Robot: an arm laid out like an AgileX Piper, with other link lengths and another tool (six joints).
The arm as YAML. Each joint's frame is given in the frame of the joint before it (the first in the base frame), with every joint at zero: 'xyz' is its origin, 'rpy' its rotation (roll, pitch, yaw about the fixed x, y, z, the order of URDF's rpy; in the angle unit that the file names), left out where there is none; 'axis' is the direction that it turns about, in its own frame. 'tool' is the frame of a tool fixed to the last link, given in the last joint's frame.
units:
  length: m
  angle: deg
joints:
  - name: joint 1
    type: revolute
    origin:
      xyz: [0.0, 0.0, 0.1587]
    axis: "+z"
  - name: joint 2
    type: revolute
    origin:
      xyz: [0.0, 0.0, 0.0]
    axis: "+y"
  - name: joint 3
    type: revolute
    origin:
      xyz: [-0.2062, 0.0, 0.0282]
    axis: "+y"
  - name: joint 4
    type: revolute
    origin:
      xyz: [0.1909, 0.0, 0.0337]
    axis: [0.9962, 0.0, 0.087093]
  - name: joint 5
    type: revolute
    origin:
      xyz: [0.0, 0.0, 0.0]
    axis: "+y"
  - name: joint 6
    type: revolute
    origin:
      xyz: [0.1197, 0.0, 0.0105]
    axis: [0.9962, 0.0, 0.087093]
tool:
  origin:
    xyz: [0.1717, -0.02, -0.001]
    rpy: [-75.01, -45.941, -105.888]
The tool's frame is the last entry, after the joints.
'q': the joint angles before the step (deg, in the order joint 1, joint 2, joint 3, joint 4, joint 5, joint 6). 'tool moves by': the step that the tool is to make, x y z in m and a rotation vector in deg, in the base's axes. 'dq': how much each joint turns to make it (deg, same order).
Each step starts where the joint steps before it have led.
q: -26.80, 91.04, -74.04, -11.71, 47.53, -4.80
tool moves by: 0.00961, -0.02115, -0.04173, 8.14, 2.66, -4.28
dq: -6.85, 15.19, -13.01, 8.65, 3.71, -5.65
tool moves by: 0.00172, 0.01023, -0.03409, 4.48, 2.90, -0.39
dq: 0.00, 6.80, -2.84, 2.34, 0.93, -0.31
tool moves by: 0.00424, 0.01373, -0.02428, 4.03, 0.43, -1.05
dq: 0.00, 3.96, -0.34, 3.36, -1.03, -0.12
